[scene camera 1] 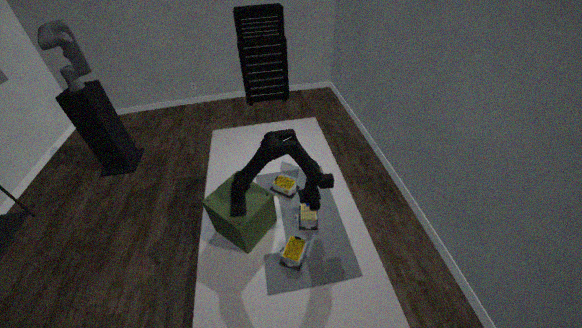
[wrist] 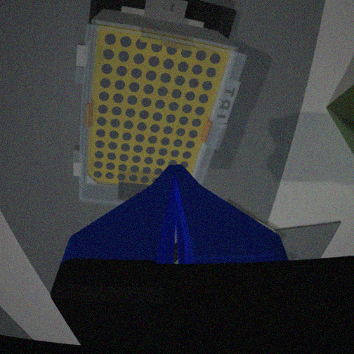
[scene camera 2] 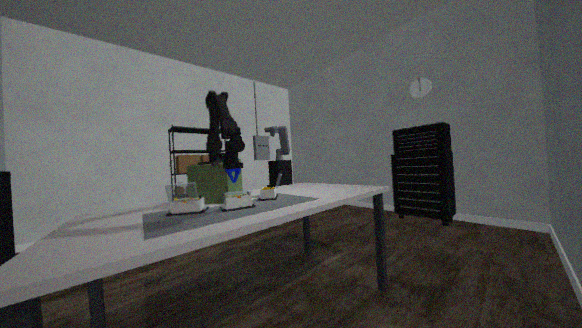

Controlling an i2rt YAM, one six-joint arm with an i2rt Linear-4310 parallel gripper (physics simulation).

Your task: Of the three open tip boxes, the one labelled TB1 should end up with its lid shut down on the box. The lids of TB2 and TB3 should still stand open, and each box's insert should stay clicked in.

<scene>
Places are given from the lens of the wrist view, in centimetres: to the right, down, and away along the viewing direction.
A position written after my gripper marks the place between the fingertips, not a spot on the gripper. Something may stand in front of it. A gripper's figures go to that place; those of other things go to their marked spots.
my gripper (wrist: 175,176): 0, 0, 13
grey mat (wrist: 47,101): -11, -6, 23
</scene>
